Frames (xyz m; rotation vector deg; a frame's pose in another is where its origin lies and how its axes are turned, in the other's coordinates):
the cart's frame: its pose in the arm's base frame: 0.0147 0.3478 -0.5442 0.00 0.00 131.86
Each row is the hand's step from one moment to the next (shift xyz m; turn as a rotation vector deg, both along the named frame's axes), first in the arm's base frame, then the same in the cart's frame.
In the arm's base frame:
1: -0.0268 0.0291 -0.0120 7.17 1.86 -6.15
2: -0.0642 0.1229 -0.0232 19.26 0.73 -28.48
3: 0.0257 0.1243 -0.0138 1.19 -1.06 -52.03
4: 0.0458 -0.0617 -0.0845 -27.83 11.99 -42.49
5: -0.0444 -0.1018 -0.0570 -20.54 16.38 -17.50
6: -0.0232 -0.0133 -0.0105 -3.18 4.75 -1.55
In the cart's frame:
1: 0.0396 0.0005 -0.0120 -3.40 -6.58 -6.15
2: 0.1344 -0.0342 -0.0232 -12.31 -14.83 -28.48
3: 0.0754 -0.1021 -0.0138 -1.58 -0.18 -52.03
4: -0.0765 0.0071 -0.0845 27.50 12.73 -42.49
5: -0.0462 0.1010 -0.0570 25.91 4.37 -17.50
6: 0.0056 0.0262 -0.0105 5.66 -0.80 -1.55

